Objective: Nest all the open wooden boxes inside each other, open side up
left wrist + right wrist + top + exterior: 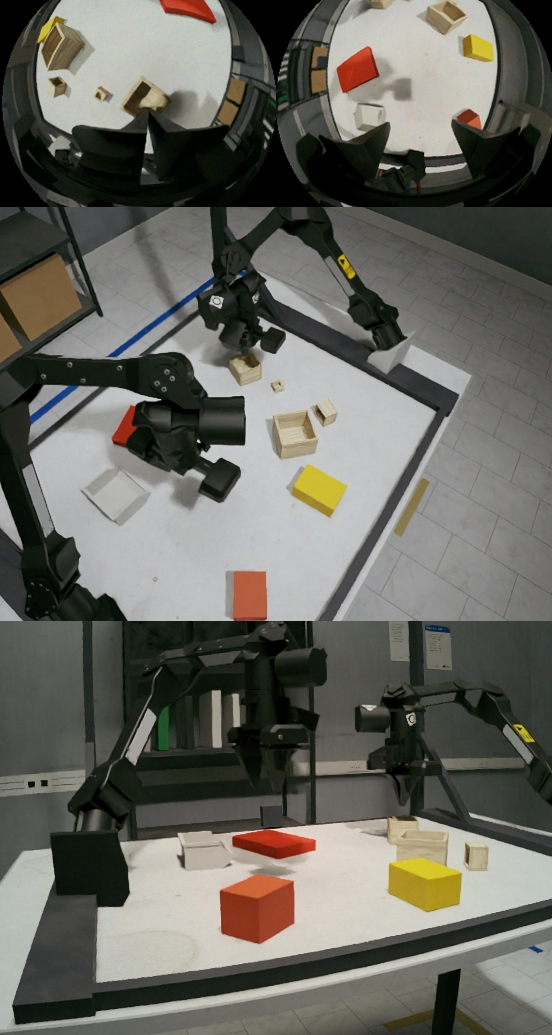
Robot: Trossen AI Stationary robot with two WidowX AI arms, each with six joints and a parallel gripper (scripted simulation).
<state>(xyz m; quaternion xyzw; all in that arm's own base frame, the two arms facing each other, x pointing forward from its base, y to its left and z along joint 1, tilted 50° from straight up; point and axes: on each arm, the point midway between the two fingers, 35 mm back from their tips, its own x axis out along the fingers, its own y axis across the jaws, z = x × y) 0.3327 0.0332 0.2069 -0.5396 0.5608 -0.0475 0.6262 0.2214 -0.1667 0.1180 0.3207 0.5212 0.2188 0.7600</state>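
Now: the medium wooden box 100 mm below my left hand. Also, from my left hand: biggest wooden box (220 mm ahead, 60 mm to the right, 90 mm below); then small wooden box (240 mm ahead, 50 mm to the left, 90 mm below); then tiny wooden box (90 mm ahead, 30 mm to the left, 110 mm below).
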